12 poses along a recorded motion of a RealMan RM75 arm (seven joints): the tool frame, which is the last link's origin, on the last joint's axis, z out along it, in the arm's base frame.
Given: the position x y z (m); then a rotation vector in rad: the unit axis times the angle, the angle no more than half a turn.
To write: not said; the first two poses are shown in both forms.
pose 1, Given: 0.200, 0.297, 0.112, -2.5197, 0.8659, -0.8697
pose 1, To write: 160.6, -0.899, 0.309, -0.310, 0.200, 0.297, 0.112
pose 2, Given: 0.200, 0.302, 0.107, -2.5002, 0.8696, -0.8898
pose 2, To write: 160.0, -0.895, 0.311, -0.319, 0.200, 0.302, 0.107
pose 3, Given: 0.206, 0.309, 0.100, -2.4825, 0.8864, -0.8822
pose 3, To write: 159.3, -0.893, 0.319, -0.317, 0.206, 0.309, 0.100
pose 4, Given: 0.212, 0.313, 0.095, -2.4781, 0.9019, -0.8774
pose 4, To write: 159.2, -0.892, 0.325, -0.316, 0.212, 0.313, 0.095
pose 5, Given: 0.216, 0.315, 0.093, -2.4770, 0.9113, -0.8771
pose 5, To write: 159.4, -0.891, 0.328, -0.315, 0.216, 0.315, 0.093
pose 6, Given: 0.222, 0.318, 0.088, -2.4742, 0.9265, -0.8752
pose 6, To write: 159.5, -0.889, 0.333, -0.314, 0.222, 0.318, 0.088
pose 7, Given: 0.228, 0.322, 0.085, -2.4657, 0.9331, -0.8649
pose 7, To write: 159.0, -0.889, 0.336, -0.312, 0.228, 0.322, 0.085
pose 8, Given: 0.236, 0.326, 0.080, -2.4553, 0.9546, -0.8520
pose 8, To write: 158.6, -0.887, 0.345, -0.308, 0.236, 0.326, 0.080
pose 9, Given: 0.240, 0.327, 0.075, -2.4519, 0.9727, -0.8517
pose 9, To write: 158.8, -0.885, 0.351, -0.307, 0.240, 0.327, 0.075
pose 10, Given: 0.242, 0.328, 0.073, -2.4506, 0.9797, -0.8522
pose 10, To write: 158.9, -0.884, 0.353, -0.307, 0.242, 0.328, 0.073
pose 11, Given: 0.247, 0.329, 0.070, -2.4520, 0.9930, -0.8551
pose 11, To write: 159.3, -0.882, 0.357, -0.308, 0.247, 0.329, 0.070
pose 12, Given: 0.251, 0.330, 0.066, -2.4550, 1.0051, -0.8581
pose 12, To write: 159.7, -0.881, 0.360, -0.308, 0.251, 0.330, 0.066
